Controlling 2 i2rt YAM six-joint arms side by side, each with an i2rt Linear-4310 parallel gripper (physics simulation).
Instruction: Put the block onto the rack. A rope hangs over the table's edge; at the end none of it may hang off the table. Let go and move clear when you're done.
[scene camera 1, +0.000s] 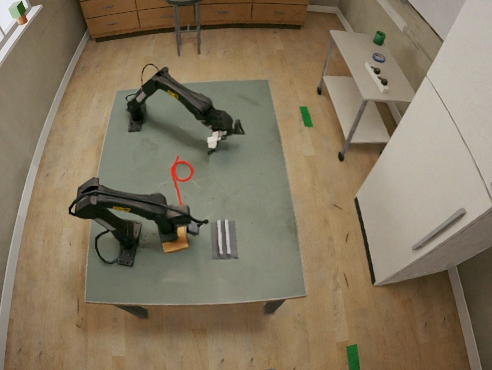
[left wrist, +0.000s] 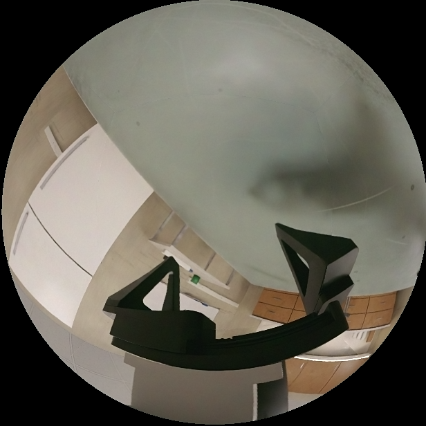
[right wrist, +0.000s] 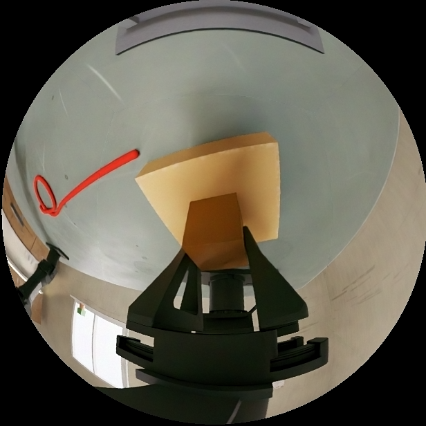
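Pixels of known places: left gripper, fingertip midpoint: (scene camera 1: 235, 135); right gripper, fingertip midpoint: (scene camera 1: 170, 236); left arm's base, link origin: (scene camera 1: 137, 117); right arm's base, link origin: (scene camera 1: 129, 243).
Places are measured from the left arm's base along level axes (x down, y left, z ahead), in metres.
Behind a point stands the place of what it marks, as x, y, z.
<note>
The tan block (scene camera 1: 175, 246) @[-0.025, -0.713, 0.257] (right wrist: 245, 172) has a wide flat base and a darker upright handle. My right gripper (scene camera 1: 181, 233) (right wrist: 219, 235) has its fingers on opposite sides of that handle, shut on it. Whether the base touches the table is unclear. The rack (scene camera 1: 220, 237) @[-0.042, -0.683, 0.436] (right wrist: 220, 20), a grey plate with two pale bars, lies right of the block in scene camera 1. The red rope (scene camera 1: 178, 192) @[-0.006, -0.461, 0.259] (right wrist: 95, 177) lies on the tabletop with one loop; no hanging part shows. My left gripper (scene camera 1: 226, 141) (left wrist: 222, 247) is open and empty, above the table away from the block.
The green-grey table (scene camera 1: 250, 280) @[0.000, -0.852, 0.543] (left wrist: 200, 125) (right wrist: 340, 150) bears both arms. The right arm reaches over the table beside the rope's near end. A white cart (scene camera 1: 367, 101) and a white cabinet (scene camera 1: 420, 185) stand off the table at the right.
</note>
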